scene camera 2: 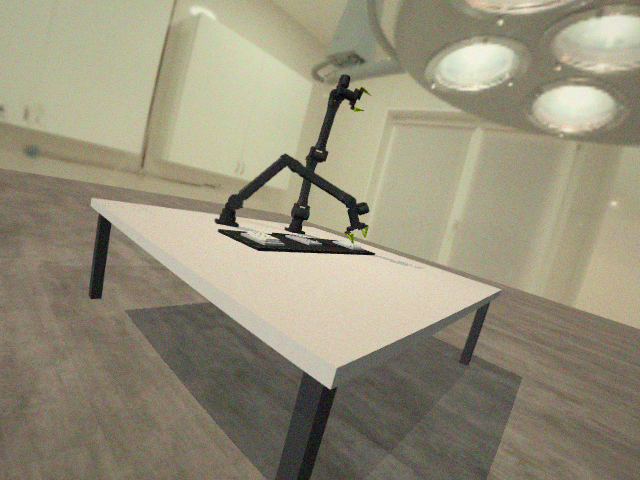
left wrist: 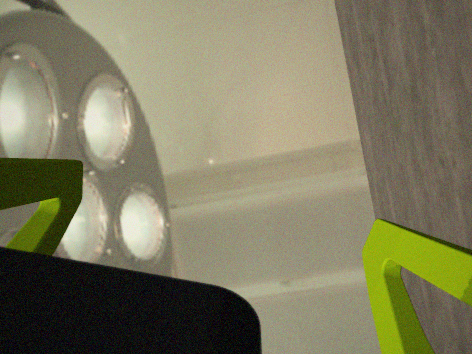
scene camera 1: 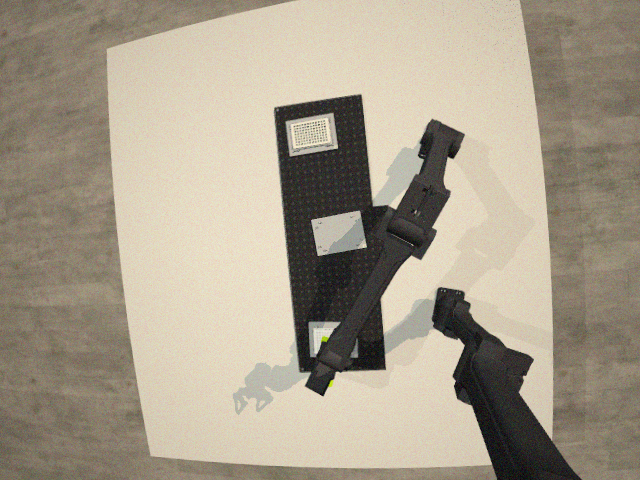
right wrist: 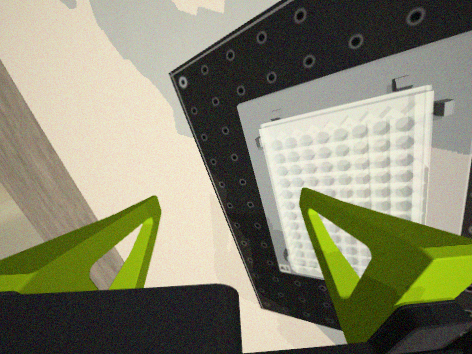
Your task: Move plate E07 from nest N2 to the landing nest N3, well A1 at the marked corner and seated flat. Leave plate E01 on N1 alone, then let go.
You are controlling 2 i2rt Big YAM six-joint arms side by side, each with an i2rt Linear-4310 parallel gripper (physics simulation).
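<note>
A white well plate (scene camera 1: 317,335) (right wrist: 360,155) sits in a grey nest (scene camera 1: 353,352) (right wrist: 325,95) at the bottom end of the black board. A second plate (scene camera 1: 310,133) (scene camera 2: 262,237) sits in the nest at the top end. The middle nest (scene camera 1: 338,233) (scene camera 2: 303,239) is bare. I cannot read which plate is E07. My right gripper (scene camera 1: 327,361) (scene camera 2: 357,235) (right wrist: 230,199) is open and empty above the bottom plate; one finger overlaps the plate in the right wrist view, the other is off to its left. My left gripper (scene camera 2: 363,101) (left wrist: 229,208) is open and empty, raised high.
The black perforated board (scene camera 1: 325,180) (scene camera 2: 284,248) carries all three nests on the pale table (scene camera 1: 206,232) (scene camera 2: 336,299). The right arm reaches across the board's lower right side in scene camera 1. A large ceiling lamp (scene camera 2: 413,51) (left wrist: 65,90) hangs above.
</note>
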